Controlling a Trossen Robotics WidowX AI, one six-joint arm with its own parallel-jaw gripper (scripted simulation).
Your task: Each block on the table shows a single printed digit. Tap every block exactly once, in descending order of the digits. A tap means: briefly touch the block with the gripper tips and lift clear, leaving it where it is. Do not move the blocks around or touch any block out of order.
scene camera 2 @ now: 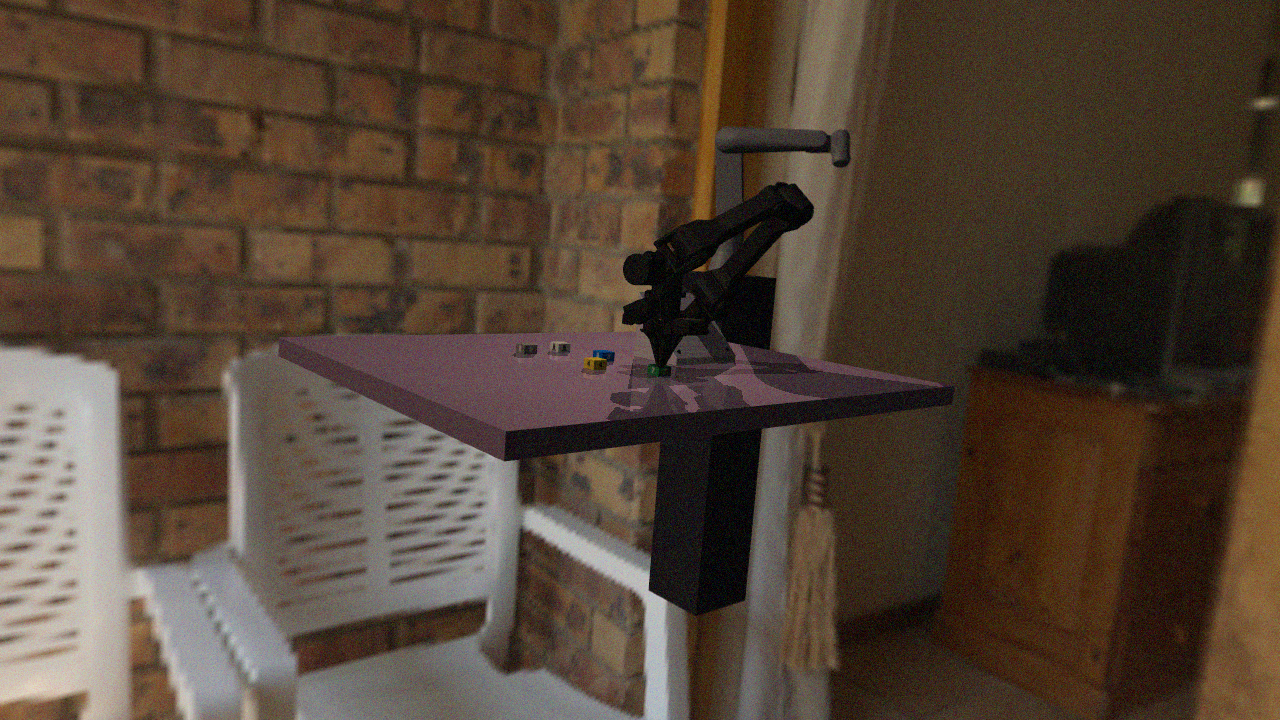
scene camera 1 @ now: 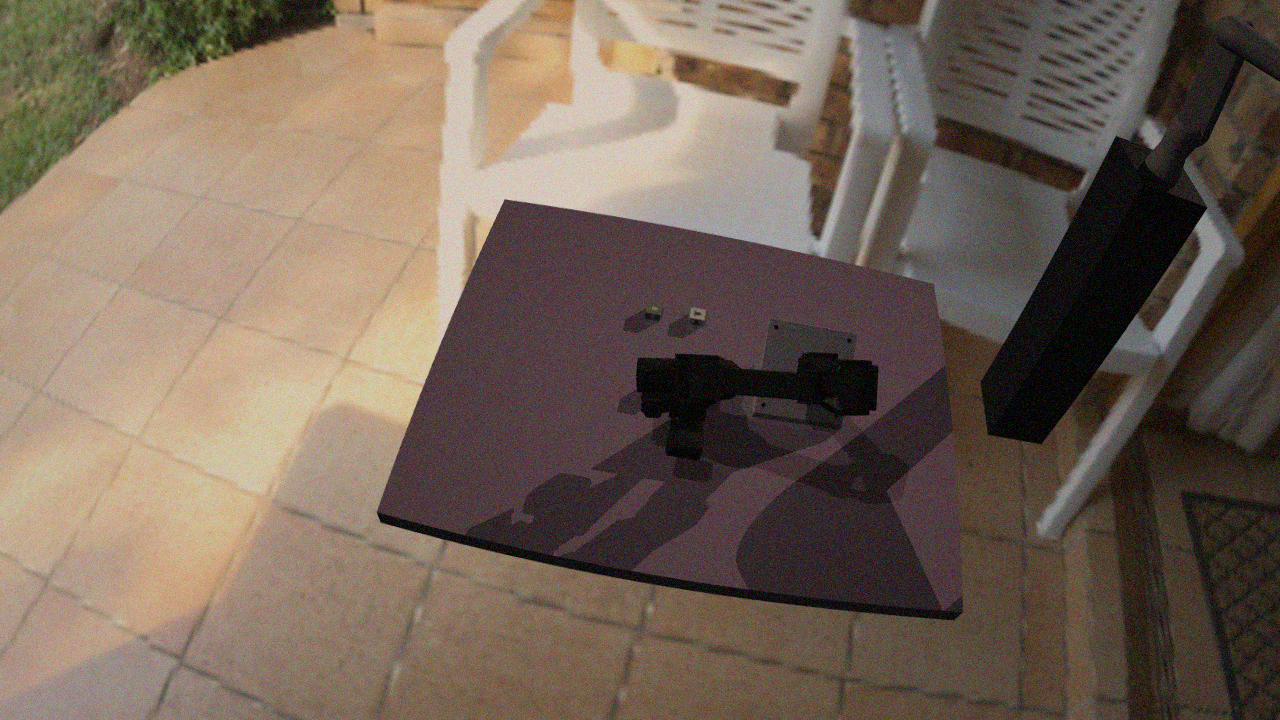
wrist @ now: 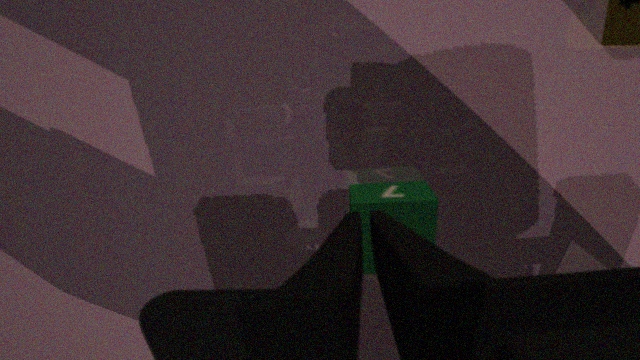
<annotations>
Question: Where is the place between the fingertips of my gripper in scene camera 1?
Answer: At 682,439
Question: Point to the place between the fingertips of my gripper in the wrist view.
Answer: At 364,222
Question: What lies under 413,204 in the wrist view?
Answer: A green block.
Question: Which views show my gripper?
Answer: Scene camera 2, scene camera 1 and the wrist view: all of them.
</annotations>
